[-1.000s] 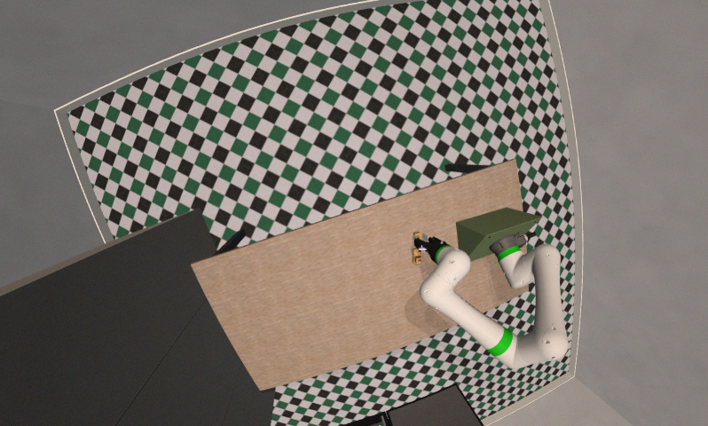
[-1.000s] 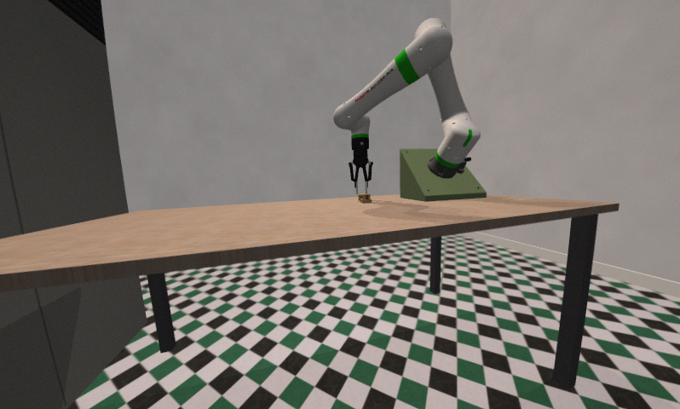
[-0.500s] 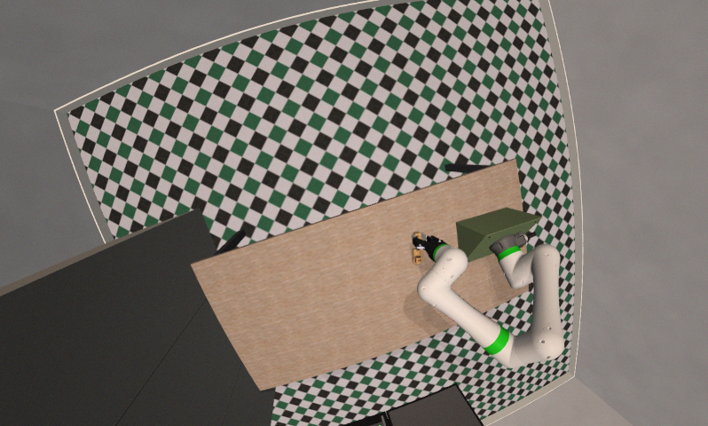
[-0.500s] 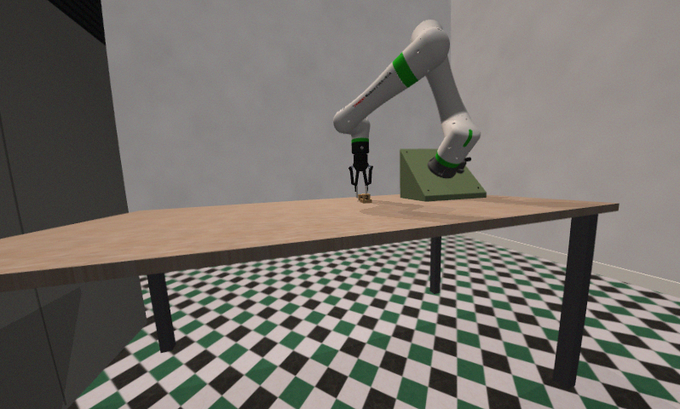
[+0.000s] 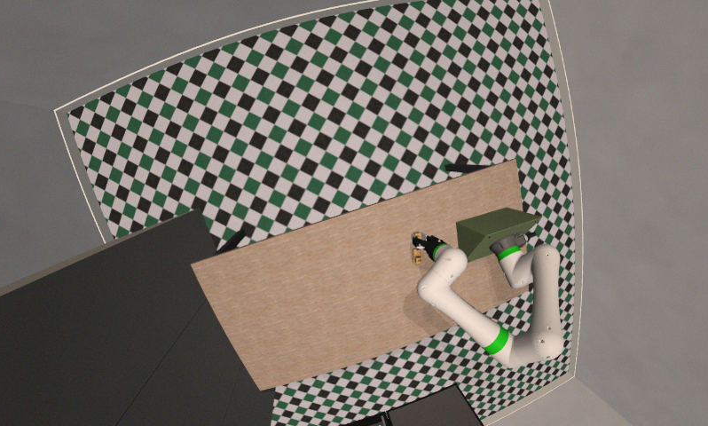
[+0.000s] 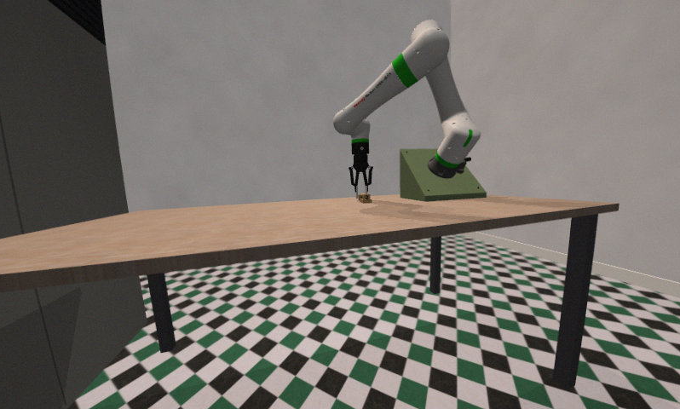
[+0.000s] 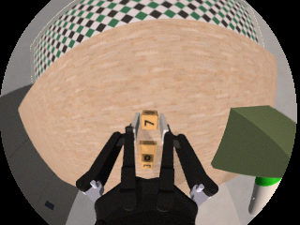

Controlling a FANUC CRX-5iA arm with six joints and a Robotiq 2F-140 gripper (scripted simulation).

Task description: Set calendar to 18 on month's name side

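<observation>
The tray is 20 mm ahead of my hand, 110 mm to the left of it and 30 mm below it.
</observation>
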